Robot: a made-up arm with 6 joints.
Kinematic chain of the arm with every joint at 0, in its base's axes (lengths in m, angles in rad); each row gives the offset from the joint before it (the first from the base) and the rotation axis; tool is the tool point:
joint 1: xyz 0 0 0.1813 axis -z
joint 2: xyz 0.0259 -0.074 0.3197 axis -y
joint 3: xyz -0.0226 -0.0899 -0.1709 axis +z
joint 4: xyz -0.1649 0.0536 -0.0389 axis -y
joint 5: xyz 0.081 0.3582 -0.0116 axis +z
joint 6: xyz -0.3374 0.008 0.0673 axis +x
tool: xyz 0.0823 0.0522 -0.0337
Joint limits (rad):
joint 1: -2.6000..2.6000
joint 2: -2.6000..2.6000
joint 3: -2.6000..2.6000
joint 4: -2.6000..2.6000
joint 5: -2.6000..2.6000
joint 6: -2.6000..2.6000
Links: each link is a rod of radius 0.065 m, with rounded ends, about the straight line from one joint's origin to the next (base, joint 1, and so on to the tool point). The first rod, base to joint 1, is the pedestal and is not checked.
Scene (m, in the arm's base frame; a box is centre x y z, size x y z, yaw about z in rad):
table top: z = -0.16
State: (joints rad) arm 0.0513 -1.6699 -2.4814 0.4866 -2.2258 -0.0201
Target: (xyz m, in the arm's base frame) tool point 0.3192 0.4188 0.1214
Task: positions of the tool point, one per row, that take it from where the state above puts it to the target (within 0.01 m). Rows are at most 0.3 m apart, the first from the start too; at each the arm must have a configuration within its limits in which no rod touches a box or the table.
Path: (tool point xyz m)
1: 0.1404 -0.5828 0.1185
2: 0.3467 -0.3973 0.0416
3: 0.4667 -0.1291 0.0166
4: 0.4595 0.1669 0.0456
5: 0.3192 0.4188 0.1214

